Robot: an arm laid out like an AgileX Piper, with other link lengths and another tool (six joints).
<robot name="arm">
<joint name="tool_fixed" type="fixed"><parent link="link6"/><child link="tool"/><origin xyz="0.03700 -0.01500 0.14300" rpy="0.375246 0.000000 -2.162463"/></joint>
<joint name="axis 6" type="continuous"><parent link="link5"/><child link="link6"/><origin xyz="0.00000 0.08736 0.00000" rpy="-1.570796 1.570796 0.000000"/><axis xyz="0 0 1"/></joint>
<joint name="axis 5" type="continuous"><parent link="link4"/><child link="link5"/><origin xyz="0.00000 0.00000 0.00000" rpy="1.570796 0.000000 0.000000"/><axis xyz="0 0 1"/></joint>
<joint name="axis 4" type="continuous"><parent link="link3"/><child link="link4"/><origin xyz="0.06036 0.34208 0.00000" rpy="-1.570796 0.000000 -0.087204"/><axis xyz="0 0 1"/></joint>
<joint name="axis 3" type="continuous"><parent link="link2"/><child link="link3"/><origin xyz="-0.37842 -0.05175 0.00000" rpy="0.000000 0.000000 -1.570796"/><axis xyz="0 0 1"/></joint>
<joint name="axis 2" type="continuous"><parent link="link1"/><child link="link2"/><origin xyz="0.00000 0.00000 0.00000" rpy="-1.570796 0.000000 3.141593"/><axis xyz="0 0 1"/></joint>
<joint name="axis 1" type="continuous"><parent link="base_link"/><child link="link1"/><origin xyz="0.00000 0.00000 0.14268" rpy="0.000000 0.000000 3.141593"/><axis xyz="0 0 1"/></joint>
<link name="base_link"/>
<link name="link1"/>
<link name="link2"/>
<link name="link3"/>
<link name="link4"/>
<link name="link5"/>
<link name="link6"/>
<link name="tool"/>
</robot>
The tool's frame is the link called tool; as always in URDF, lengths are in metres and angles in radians. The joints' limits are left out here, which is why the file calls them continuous.
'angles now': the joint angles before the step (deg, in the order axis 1, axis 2, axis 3, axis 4, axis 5, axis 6). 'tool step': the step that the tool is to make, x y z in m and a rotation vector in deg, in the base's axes. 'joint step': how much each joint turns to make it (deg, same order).
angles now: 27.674, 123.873, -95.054, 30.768, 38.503, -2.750
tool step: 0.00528, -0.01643, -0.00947, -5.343, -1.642, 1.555
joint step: -0.115, 0.458, 0.002, -6.818, 0.171, 1.432
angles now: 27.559, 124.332, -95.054, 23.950, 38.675, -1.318
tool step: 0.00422, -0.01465, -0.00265, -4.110, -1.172, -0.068
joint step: 0.000, 0.000, 0.000, -6.246, 0.173, 3.152
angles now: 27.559, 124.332, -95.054, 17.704, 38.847, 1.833
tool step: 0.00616, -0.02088, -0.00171, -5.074, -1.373, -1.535
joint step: 0.000, -0.001, 0.002, -8.593, 0.285, 5.844
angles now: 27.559, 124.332, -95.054, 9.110, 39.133, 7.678
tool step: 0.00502, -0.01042, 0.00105, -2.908, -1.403, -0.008
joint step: 0.001, 0.000, 0.001, -4.584, -0.059, 2.120
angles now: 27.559, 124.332, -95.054, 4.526, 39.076, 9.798
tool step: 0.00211, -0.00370, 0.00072, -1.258, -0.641, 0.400
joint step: 0.001, -0.001, 0.000, -1.718, 0.000, 0.344
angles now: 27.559, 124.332, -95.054, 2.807, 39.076, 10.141
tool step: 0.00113, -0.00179, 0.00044, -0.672, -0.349, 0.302
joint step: 0.000, 0.000, -0.001, -0.859, 0.001, 0.057
